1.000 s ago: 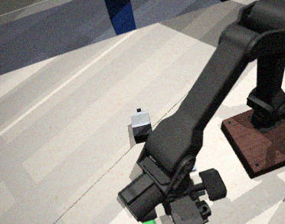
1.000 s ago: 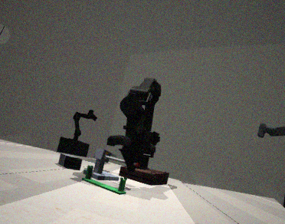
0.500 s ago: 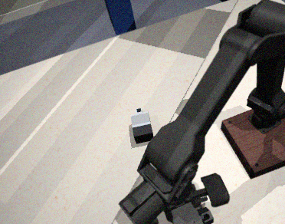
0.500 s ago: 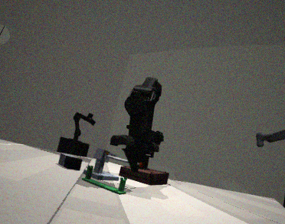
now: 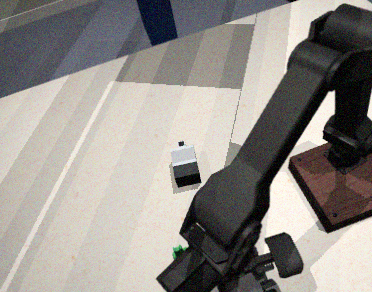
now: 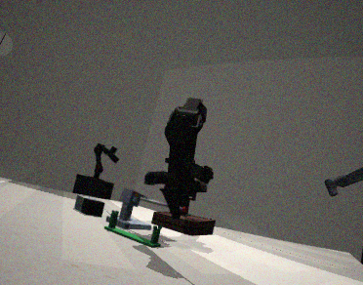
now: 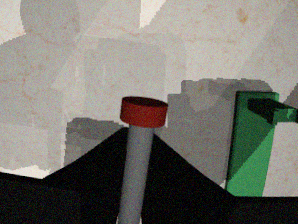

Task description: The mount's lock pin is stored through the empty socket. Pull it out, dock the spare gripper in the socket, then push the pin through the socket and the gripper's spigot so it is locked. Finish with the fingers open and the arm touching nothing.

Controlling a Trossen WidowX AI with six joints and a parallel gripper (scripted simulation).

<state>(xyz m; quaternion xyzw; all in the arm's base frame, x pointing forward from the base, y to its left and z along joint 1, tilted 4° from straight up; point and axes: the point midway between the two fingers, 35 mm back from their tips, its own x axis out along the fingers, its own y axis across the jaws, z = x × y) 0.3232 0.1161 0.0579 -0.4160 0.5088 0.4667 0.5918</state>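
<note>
Now: gripper tip 8 cm short of the green rack, 6 cm to the left of it and 4 cm above it. The rest, counted from my gripper tip: spare gripper (3 cm behind, 31 cm to the right, 4 cm below); grey mount (5 cm behind, 16 cm to the right, 1 cm below).
</note>
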